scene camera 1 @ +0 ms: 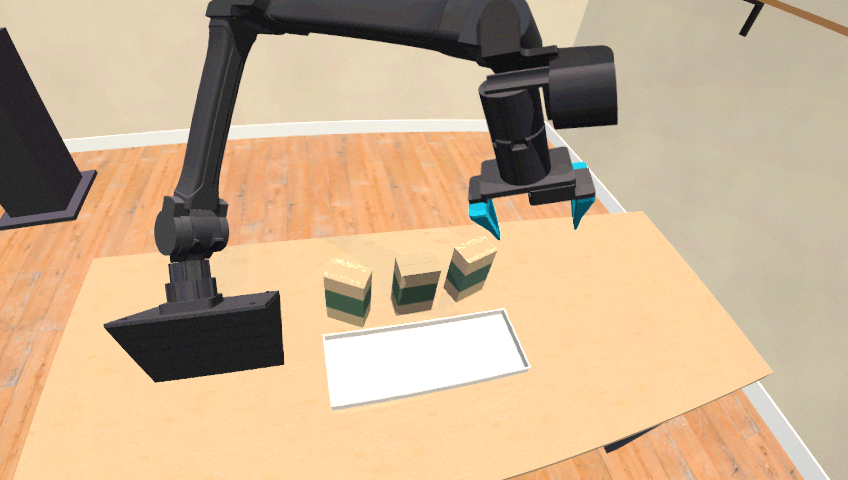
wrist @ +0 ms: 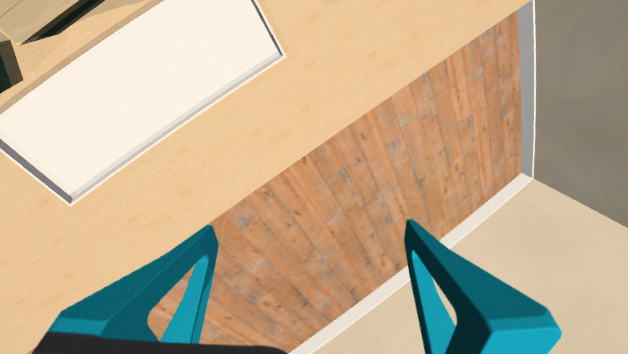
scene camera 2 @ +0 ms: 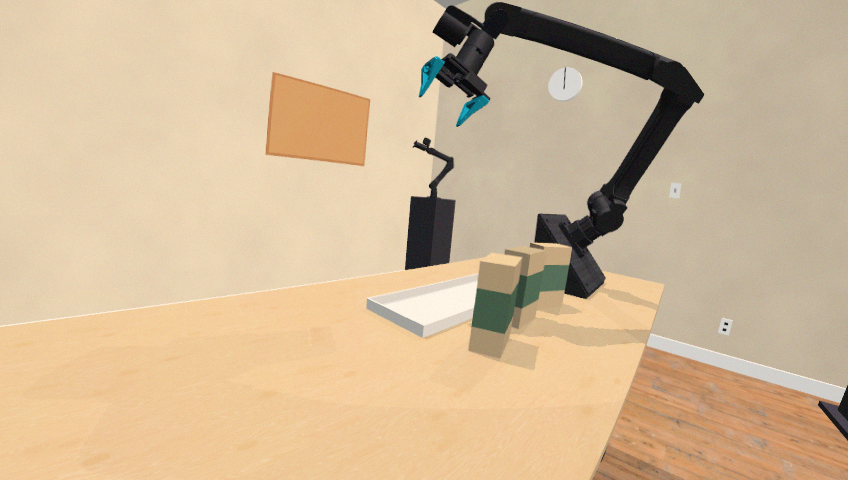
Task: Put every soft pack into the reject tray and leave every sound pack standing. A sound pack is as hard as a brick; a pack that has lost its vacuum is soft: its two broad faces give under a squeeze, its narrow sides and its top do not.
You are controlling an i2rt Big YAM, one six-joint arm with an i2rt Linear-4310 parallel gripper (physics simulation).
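Seen in the pictures: gripper, between the fingertips: [scene camera 1: 536, 232] [wrist: 308, 232] [scene camera 2: 439, 111]; arm's base, origin of its link: [scene camera 1: 194, 307] [scene camera 2: 572, 239].
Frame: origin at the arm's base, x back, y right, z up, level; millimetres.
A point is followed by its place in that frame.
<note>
Three tan packs with green bands stand upright in a row behind the tray: the left pack [scene camera 1: 348, 294] @(y 8, x -278, z -25 mm) [scene camera 2: 554, 276] @(y -40, x -295, z -58 mm), the middle pack [scene camera 1: 415, 291] @(y 13, x -413, z -48 mm) [scene camera 2: 527, 290] @(y -37, x -450, z -59 mm) and the right pack [scene camera 1: 470, 274] @(y 4, x -538, z -37 mm) [scene camera 2: 495, 306] @(y -43, x -592, z -53 mm), named as in scene camera 1. By look alone I cannot tell which are soft. The white reject tray [scene camera 1: 416, 365] @(y 134, x -387, z -129 mm) [scene camera 2: 419, 308] @(y 145, x -527, z -129 mm) [wrist: 145, 100] @(y 140, x -401, z -129 mm) lies flat and empty in front of them. My gripper [scene camera 1: 537, 233] @(y 168, x -491, z 258 mm) [scene camera 2: 439, 110] @(y 168, x -491, z 258 mm) [wrist: 308, 232] @(y 168, x -491, z 258 mm) is open and empty, high above the table and away from the packs. Parts of packs show at the wrist view's upper left corner.
The wooden table [scene camera 1: 624, 321] @(y 169, x -923, z -132 mm) [scene camera 2: 238, 386] @(y 106, x -888, z -132 mm) [wrist: 325, 85] @(y 301, x -646, z -132 mm) bears the packs, the tray and the arm's black base [scene camera 1: 220, 342] @(y 70, x -43, z -17 mm) [scene camera 2: 589, 280] @(y -83, x -75, z -95 mm), which stands left of the tray in scene camera 1. A dark pedestal [scene camera 1: 35, 130] [scene camera 2: 428, 231] stands beyond the table.
</note>
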